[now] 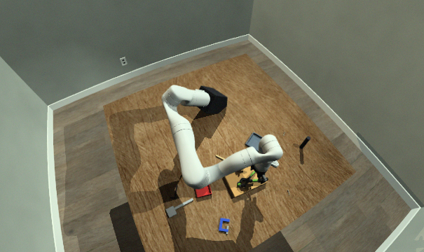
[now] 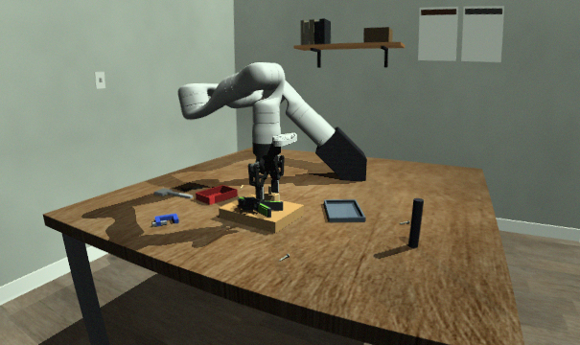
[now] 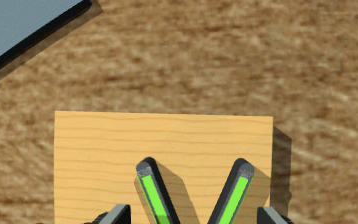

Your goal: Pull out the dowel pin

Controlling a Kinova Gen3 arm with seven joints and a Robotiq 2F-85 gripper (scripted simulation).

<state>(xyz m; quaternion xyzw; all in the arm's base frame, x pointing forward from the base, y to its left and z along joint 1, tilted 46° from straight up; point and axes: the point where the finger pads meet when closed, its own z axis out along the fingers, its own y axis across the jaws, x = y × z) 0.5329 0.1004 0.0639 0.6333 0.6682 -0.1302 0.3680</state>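
Now: hand 70 mm above the tan bench board, 40 mm to the left of it and 30 mm past it. Also, from my hand: thin pale stick (200 mm behind, 90 mm to the right, 90 mm below); small wooden block (80 mm behind, 50 mm below, 40 mm to the right); dowel pin (80 mm behind, 40 mm to the right, 30 mm below).
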